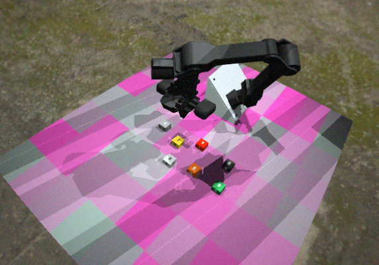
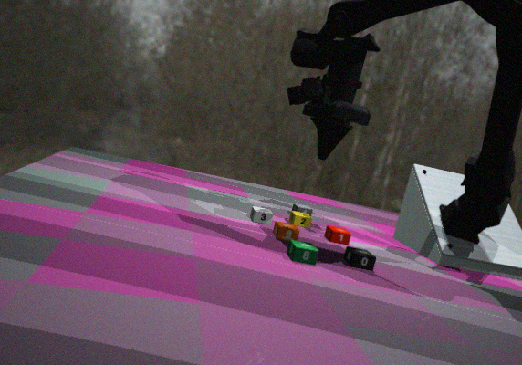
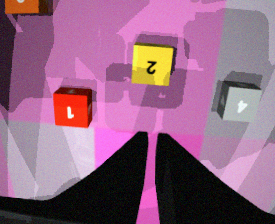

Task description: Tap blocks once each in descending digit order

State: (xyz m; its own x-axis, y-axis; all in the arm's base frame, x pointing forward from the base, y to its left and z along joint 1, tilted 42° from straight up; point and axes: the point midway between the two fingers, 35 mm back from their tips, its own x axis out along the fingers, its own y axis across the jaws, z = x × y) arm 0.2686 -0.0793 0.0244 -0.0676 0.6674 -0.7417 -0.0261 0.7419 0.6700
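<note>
The red block lies 11 cm below my gripper tip, 7 cm to the left of it and 4 cm behind it. Round my gripper tip: black block 19 cm to the left, 11 cm below, 3 cm behind; orange block 11 cm to the left, 11 cm below, 6 cm ahead; yellow block 11 cm below, 1 cm ahead.
</note>
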